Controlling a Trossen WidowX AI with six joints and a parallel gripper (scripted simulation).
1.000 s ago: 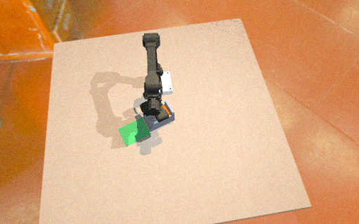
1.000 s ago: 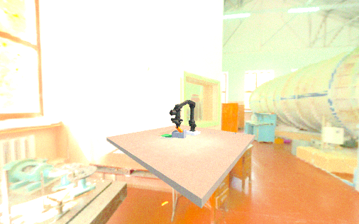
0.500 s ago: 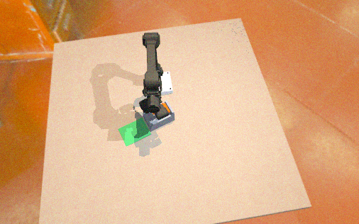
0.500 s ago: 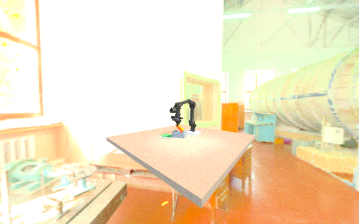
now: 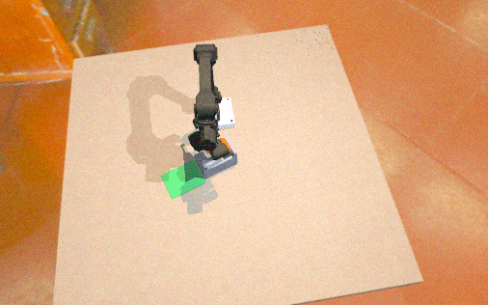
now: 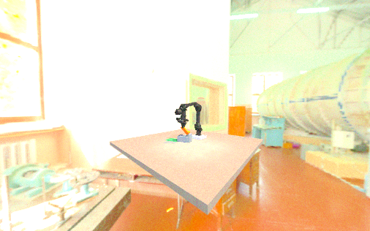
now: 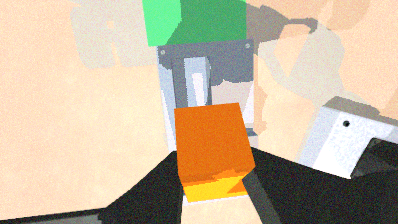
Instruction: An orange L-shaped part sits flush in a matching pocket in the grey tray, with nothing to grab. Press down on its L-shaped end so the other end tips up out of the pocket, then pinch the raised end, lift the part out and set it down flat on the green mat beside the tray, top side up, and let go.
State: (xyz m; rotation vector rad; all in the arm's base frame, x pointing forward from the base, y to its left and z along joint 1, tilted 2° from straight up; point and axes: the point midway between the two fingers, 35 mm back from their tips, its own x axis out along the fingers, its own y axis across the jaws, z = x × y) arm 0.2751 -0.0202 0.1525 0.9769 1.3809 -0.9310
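My gripper tip is 170 mm above the green mat, 140 mm to the left of it and 40 mm short of it. Round my gripper tip: orange L-shaped part: 30 mm below, 20 mm to the left, 20 mm behind.
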